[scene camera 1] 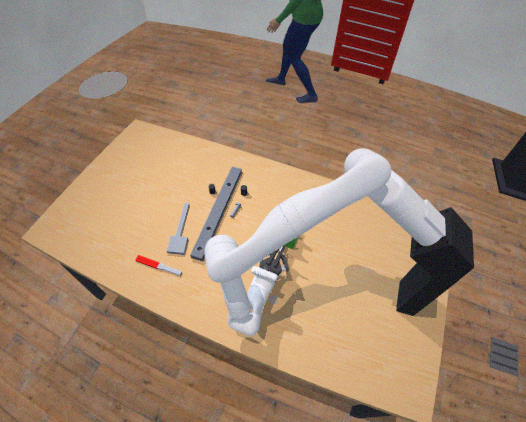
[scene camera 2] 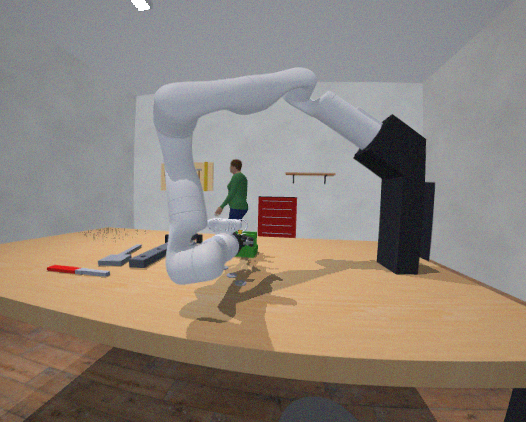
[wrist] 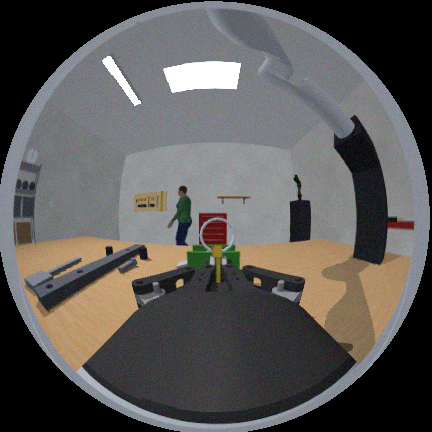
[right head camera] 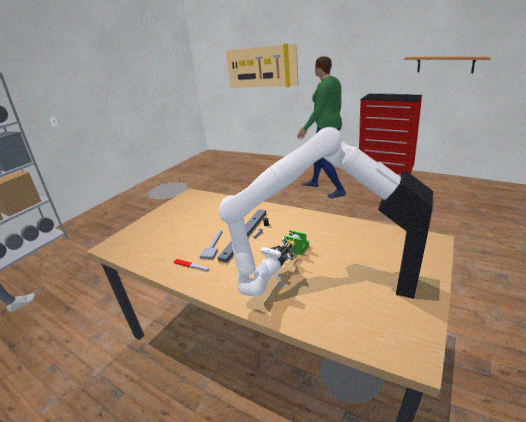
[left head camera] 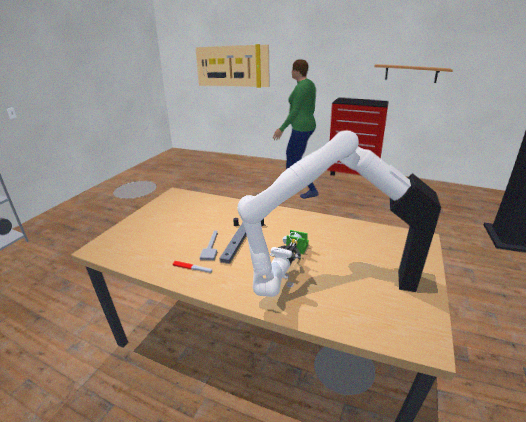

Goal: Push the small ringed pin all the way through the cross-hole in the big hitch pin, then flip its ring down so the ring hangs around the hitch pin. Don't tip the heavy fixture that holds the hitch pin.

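Frame: origin at the arm's base, x down, y ahead, z right, level; centimetres.
Where they show: gripper, fingertip midpoint: (scene camera 2: 240, 236) (wrist: 217, 262) (right head camera: 289, 243) (left head camera: 293, 243); arm's base, origin of the base link: (scene camera 1: 430, 231) (scene camera 2: 370, 137) (wrist: 345, 129) (right head camera: 391, 189) (left head camera: 401, 191).
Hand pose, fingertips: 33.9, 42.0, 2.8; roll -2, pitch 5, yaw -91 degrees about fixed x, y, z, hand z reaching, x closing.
Things, the pixels of their top centre, and the offset from my fingertips, as dx, dy, dz. "pt": a spot on its surface instead.
- small ringed pin, middle of its top: (wrist: 217, 216) -6.0, +0.1, -0.4
- green fixture, middle of its top: (wrist: 205, 249) (scene camera 2: 239, 232) (right head camera: 291, 235) (left head camera: 293, 235) -0.2, +1.5, +6.5
- hitch pin, surface spot: (wrist: 183, 264) pt +2.9, +5.8, +6.8
- long dark bar, middle of its top: (wrist: 105, 259) (scene camera 1: 218, 207) (scene camera 2: 172, 242) (left head camera: 241, 231) (right head camera: 244, 231) +6.1, +31.4, +12.0
- small grey bolt, middle of its top: (wrist: 126, 260) (scene camera 1: 235, 208) +6.2, +24.5, +14.1
- grey scraper, middle of its top: (wrist: 57, 266) (scene camera 1: 181, 226) (scene camera 2: 127, 250) (left head camera: 212, 242) (right head camera: 214, 242) +7.0, +42.5, -1.4
- red-handled tool, middle of its top: (scene camera 2: 78, 268) (scene camera 1: 158, 265) (left head camera: 192, 266) (right head camera: 190, 264) +7.5, +43.5, -21.0
The small ringed pin (wrist: 218, 253) has a yellow shank and a thin pale ring standing upright above it in the wrist view. My gripper (wrist: 217, 262) (left head camera: 294, 247) (right head camera: 288, 247) is shut on the pin's yellow shank, low over the table, and points at the green fixture. The green fixture (wrist: 198, 258) (left head camera: 302, 243) (right head camera: 302, 243) (scene camera 2: 254, 245) stands upright just in front of the fingertips. A pale grey end, probably of the hitch pin (wrist: 183, 264), shows at the fixture's left; the rest and the cross-hole are hidden. Whether the ringed pin touches the hitch pin cannot be told.
A long dark bar (scene camera 1: 218, 212) (wrist: 90, 272) lies left of the gripper, with a small grey bolt (scene camera 1: 235, 210) and two black cylinders (scene camera 1: 212, 189) (scene camera 1: 244, 190) near it. A grey scraper (scene camera 1: 177, 245) and a red-handled tool (scene camera 1: 147, 261) lie farther left.
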